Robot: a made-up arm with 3 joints. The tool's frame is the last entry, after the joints. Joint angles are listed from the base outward.
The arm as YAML. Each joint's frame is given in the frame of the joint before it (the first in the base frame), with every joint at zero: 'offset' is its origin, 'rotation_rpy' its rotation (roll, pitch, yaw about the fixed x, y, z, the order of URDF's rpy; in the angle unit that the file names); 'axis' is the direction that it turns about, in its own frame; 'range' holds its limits. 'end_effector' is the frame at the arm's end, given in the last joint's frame.
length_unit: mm
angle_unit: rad
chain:
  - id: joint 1
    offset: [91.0, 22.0, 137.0]
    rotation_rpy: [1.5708, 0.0, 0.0]
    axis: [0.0, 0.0, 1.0]
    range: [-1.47, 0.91]
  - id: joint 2
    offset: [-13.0, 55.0, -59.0]
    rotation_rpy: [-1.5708, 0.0, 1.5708]
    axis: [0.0, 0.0, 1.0]
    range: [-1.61, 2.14]
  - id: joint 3
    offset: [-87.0, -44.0, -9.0]
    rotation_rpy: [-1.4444, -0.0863, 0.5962]
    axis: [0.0, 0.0, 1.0]
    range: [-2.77, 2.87]
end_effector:
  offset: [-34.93, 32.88, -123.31]
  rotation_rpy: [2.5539, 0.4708, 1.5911]
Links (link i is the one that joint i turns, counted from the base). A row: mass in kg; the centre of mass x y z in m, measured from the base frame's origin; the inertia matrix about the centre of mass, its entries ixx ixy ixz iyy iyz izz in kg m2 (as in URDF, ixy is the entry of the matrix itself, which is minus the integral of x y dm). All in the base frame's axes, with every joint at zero. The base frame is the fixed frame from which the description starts. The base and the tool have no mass.
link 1: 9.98; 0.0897 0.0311 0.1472; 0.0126 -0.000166 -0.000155 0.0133 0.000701 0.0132
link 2: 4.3; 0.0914 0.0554 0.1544; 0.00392 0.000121 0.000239 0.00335 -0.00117 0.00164
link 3: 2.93; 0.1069 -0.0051 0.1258; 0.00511 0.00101 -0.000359 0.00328 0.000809 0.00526
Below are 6 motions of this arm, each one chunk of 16 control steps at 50 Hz.
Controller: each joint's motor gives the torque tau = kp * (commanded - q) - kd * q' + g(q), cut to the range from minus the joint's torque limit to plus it. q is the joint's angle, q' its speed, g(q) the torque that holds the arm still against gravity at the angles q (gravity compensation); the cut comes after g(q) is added. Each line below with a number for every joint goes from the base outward.
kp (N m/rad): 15 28 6.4
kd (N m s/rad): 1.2 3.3 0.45
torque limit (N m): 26 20 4.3
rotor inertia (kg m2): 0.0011 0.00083 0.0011
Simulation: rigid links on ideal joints. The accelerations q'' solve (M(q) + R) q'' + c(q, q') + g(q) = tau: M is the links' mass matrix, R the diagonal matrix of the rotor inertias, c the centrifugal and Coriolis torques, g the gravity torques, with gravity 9.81 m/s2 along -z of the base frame. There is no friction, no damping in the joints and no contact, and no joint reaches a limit. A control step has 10 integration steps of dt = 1/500 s. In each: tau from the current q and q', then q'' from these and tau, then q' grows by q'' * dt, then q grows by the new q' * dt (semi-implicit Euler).
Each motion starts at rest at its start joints. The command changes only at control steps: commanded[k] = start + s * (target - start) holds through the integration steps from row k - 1 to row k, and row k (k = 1, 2, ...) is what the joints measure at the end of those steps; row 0 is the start. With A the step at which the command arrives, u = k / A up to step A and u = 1 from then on. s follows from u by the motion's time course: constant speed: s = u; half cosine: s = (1 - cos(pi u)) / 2; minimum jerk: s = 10 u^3 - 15 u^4 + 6 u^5; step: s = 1 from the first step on.
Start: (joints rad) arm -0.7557 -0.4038 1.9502
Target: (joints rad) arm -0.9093 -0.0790 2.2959
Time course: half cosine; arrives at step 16
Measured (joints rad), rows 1 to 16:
1: -0.7558 -0.4036 1.9507
2: -0.7562 -0.4025 1.9526
3: -0.7574 -0.3998 1.9573
4: -0.7599 -0.3949 1.9656
5: -0.7641 -0.3871 1.9780
6: -0.7702 -0.3763 1.9947
7: -0.7782 -0.3623 2.0155
8: -0.7882 -0.3454 2.0398
9: -0.7997 -0.3258 2.0670
10: -0.8125 -0.3041 2.0962
11: -0.8260 -0.2809 2.1263
12: -0.8398 -0.2568 2.1562
13: -0.8534 -0.2328 2.1848
14: -0.8661 -0.2096 2.2110
15: -0.8775 -0.1880 2.2339
16: -0.8872 -0.1688 2.2524

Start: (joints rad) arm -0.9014 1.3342 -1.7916
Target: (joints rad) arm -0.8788 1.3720 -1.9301
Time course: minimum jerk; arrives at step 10
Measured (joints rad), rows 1 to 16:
1: -0.9014 1.3342 -1.7918
2: -0.9014 1.3344 -1.7932
3: -0.9014 1.3351 -1.7973
4: -0.9012 1.3364 -1.8053
5: -0.9007 1.3386 -1.8176
6: -0.8998 1.3416 -1.8334
7: -0.8981 1.3451 -1.8512
8: -0.8958 1.3490 -1.8689
9: -0.8930 1.3527 -1.8847
10: -0.8898 1.3560 -1.8973
11: -0.8866 1.3588 -1.9067
12: -0.8836 1.3611 -1.9135
13: -0.8809 1.3631 -1.9185
14: -0.8787 1.3646 -1.9221
15: -0.8770 1.3659 -1.9247
16: -0.8758 1.3670 -1.9266

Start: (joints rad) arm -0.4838 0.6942 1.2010
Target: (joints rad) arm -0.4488 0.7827 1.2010
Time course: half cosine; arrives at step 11
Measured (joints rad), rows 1 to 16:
1: -0.4838 0.6943 1.2010
2: -0.4835 0.6950 1.2008
3: -0.4829 0.6965 1.2006
4: -0.4817 0.6992 1.2003
5: -0.4798 0.7034 1.2001
6: -0.4772 0.7089 1.1999
7: -0.4740 0.7157 1.1998
8: -0.4703 0.7233 1.1998
9: -0.4664 0.7314 1.1999
10: -0.4625 0.7393 1.2002
11: -0.4589 0.7468 1.2006
12: -0.4558 0.7532 1.2010
13: -0.4533 0.7586 1.2014
14: -0.4514 0.7631 1.2016
15: -0.4501 0.7667 1.2018
16: -0.4491 0.7697 1.2018

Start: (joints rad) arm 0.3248 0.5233 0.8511
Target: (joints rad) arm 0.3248 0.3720 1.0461
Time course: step
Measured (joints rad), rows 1 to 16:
1: 0.3244 0.5118 0.8851
2: 0.3245 0.4920 0.9280
3: 0.3249 0.4721 0.9614
4: 0.3252 0.4544 0.9855
5: 0.3253 0.4396 1.0027
6: 0.3252 0.4272 1.0149
7: 0.3251 0.4171 1.0237
8: 0.3250 0.4088 1.0299
9: 0.3249 0.4020 1.0344
10: 0.3248 0.3964 1.0376
11: 0.3247 0.3919 1.0399
12: 0.3247 0.3882 1.0416
13: 0.3247 0.3852 1.0428
14: 0.3247 0.3828 1.0437
15: 0.3247 0.3808 1.0443
16: 0.3247 0.3791 1.0448

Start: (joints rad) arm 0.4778 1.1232 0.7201
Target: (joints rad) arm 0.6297 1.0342 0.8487
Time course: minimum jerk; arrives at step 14
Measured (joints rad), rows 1 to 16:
1: 0.4778 1.1232 0.7202
2: 0.4780 1.1230 0.7206
3: 0.4786 1.1224 0.7220
4: 0.4801 1.1211 0.7249
5: 0.4831 1.1187 0.7299
6: 0.4882 1.1151 0.7373
7: 0.4959 1.1102 0.7469
8: 0.5063 1.1041 0.7585
9: 0.5194 1.0971 0.7715
10: 0.5347 1.0896 0.7851
11: 0.5515 1.0820 0.7986
12: 0.5688 1.0747 0.8110
13: 0.5856 1.0681 0.8218
14: 0.6007 1.0623 0.8305
15: 0.6136 1.0575 0.8372
16: 0.6239 1.0534 0.8422

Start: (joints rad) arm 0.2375 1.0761 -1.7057
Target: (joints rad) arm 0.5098 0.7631 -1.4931
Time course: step
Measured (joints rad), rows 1 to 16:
1: 0.2531 1.0473 -1.6648
2: 0.2859 1.0035 -1.6136
3: 0.3267 0.9631 -1.5755
4: 0.3695 0.9291 -1.5503
5: 0.4099 0.9009 -1.5344
6: 0.4449 0.8776 -1.5245
7: 0.4731 0.8583 -1.5182
8: 0.4942 0.8423 -1.5139
9: 0.5088 0.8289 -1.5106
10: 0.5178 0.8178 -1.5079
11: 0.5225 0.8084 -1.5054
12: 0.5240 0.8007 -1.5031
13: 0.5235 0.7942 -1.5010
14: 0.5217 0.7889 -1.4991
15: 0.5194 0.7844 -1.4975
16: 0.5170 0.7807 -1.4962

